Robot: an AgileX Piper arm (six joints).
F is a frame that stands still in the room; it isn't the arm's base.
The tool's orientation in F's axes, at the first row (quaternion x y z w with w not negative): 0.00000 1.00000 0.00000 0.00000
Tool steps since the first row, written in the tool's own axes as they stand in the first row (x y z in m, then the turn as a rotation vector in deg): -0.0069 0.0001 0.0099 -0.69 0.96 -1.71; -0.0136 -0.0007 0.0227 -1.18 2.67 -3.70; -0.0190 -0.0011 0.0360 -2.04 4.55 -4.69; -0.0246 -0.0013 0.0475 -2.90 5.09 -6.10; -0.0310 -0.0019 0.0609 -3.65 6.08 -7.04; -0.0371 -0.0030 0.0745 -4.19 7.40 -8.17
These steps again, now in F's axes. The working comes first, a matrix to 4 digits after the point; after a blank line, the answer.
The tool's axes in the first row as the columns of a matrix, in F's axes (used below as rounded here):
-1.0000 0.0000 0.0000
0.0000 1.0000 0.0000
0.0000 0.0000 -1.0000

0.0069 0.0001 -0.0099 0.69 0.96 1.71; 0.0136 -0.0007 -0.0227 1.18 2.67 3.70; 0.0190 -0.0011 -0.0360 2.04 4.55 4.69; 0.0246 -0.0013 -0.0475 2.90 5.09 6.10; 0.0310 -0.0019 -0.0609 3.65 6.08 7.04; 0.0371 -0.0030 -0.0745 4.19 7.40 8.17
